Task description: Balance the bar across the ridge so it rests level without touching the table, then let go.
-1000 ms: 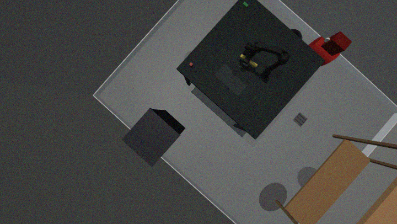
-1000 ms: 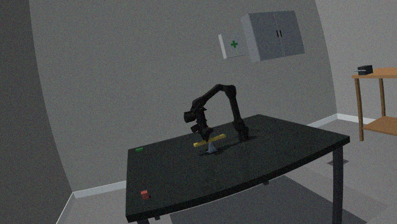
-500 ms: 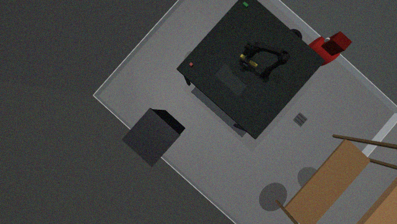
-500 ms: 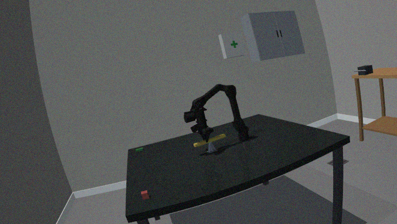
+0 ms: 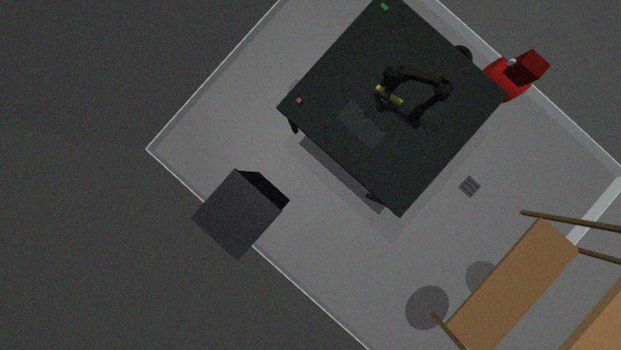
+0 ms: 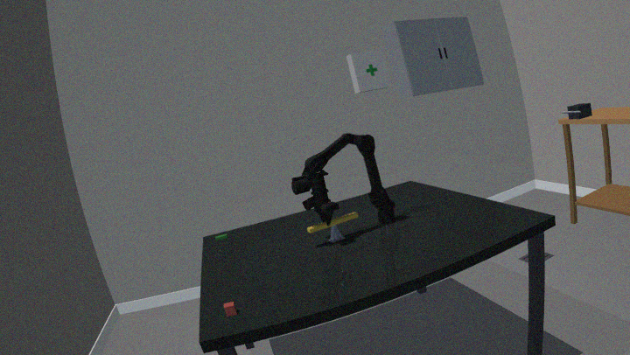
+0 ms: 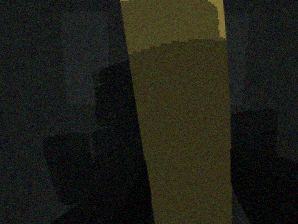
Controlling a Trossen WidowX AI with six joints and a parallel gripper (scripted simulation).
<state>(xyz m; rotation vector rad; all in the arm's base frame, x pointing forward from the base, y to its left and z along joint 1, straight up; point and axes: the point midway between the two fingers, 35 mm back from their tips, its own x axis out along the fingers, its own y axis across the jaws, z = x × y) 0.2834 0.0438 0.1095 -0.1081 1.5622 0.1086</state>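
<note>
My gripper tip is now 3 cm past the yellow bar. Round my gripper tip: flat green marker 46 cm ahead, 54 cm to the right, 7 cm below; then red block 46 cm ahead, 46 cm to the left, 6 cm below.
</note>
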